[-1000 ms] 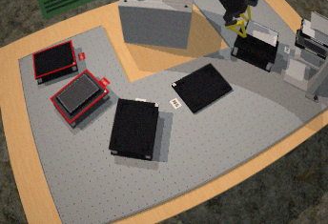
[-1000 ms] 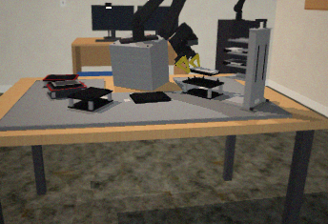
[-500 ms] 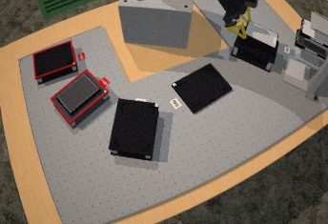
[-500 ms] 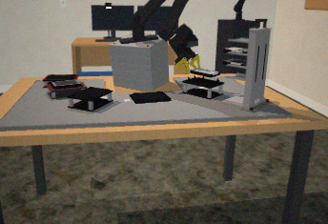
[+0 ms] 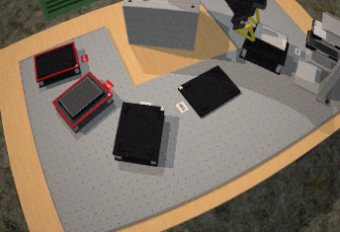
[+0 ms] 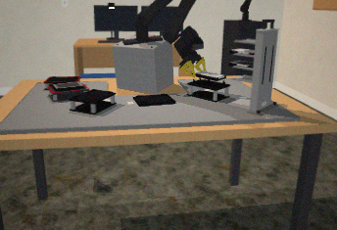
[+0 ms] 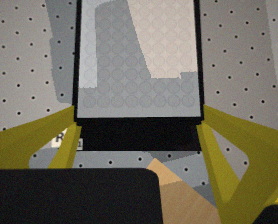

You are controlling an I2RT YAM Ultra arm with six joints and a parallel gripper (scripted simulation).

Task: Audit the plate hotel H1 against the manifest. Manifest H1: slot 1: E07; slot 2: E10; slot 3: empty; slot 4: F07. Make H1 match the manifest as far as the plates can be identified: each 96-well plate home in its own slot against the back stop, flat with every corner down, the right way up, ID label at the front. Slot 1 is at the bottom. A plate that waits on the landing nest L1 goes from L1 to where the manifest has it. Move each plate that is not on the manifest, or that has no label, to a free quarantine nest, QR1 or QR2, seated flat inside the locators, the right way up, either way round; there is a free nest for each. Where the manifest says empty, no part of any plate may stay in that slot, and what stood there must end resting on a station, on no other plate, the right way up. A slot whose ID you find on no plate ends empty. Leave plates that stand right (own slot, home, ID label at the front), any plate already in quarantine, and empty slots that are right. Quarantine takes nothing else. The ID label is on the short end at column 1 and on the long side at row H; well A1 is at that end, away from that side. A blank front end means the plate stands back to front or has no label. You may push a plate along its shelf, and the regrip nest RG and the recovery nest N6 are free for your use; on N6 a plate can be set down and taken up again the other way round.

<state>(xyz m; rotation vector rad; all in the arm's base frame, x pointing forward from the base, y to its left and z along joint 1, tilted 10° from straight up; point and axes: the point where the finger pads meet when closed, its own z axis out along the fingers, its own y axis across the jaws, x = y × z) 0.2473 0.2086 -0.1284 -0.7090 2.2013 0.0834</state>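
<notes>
Right now my hand is 4 cm past the A1 mark, 4 cm to the right of it and 4 cm above it. The rest, counted from my hand: H1 tag: 11 cm ahead, 18 cm to the left, 10 cm below; then black regrip nest RG: 5 cm ahead, 3 cm to the left, 4 cm below; then RG tag: 6 cm behind, 7 cm to the left, 10 cm below.
</notes>
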